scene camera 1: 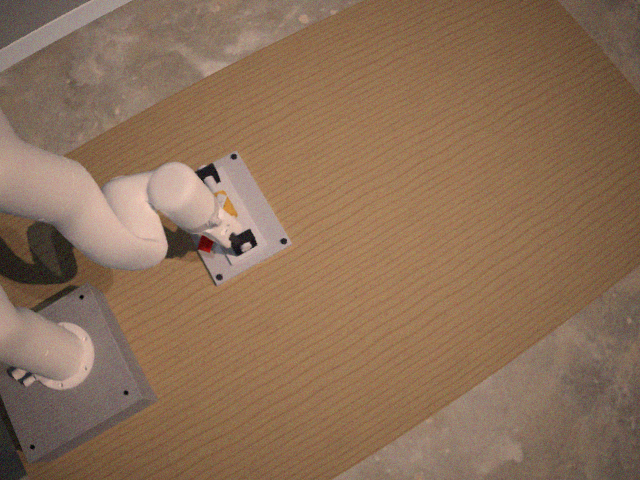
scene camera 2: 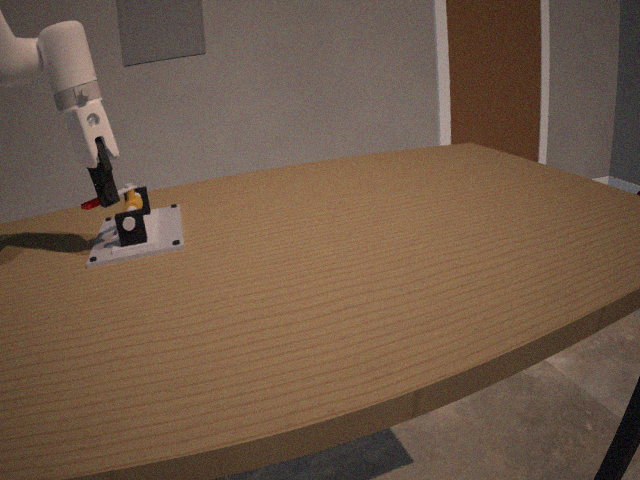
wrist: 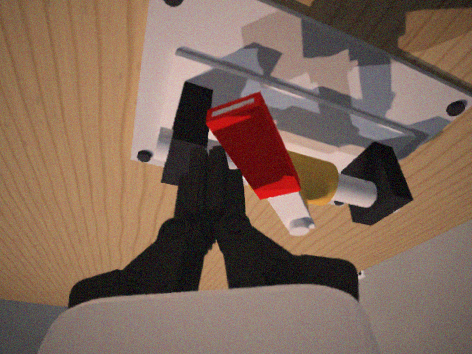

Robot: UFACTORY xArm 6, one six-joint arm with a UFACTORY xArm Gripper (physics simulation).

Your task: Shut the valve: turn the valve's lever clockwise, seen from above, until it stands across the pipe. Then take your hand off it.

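The valve's lever, with a red grip (scene camera 1: 205,243) (scene camera 2: 90,204) (wrist: 255,150), stands slantwise to the pipe (scene camera 1: 210,180) (scene camera 2: 129,223) (wrist: 357,190), neither along it nor squarely across it. The yellow valve body (scene camera 1: 227,204) (scene camera 2: 133,200) (wrist: 317,177) sits midway on the pipe. My gripper (scene camera 2: 109,201) (wrist: 213,166) is shut and empty. Its fingertips are low beside the red grip, on the side of one pipe bracket; whether they touch the grip I cannot tell. In scene camera 1 the gripper housing hides the fingertips and part of the lever.
Two black brackets (scene camera 1: 244,241) (scene camera 2: 131,228) (wrist: 382,185) hold the pipe on a pale mounting plate (scene camera 1: 258,206) (scene camera 2: 168,222) with dark bolts at its corners. The plate lies on the wooden table (scene camera 1: 413,206) (scene camera 2: 361,284) (wrist: 60,150). The robot's grey base (scene camera 1: 103,361) stands at the lower left in scene camera 1.
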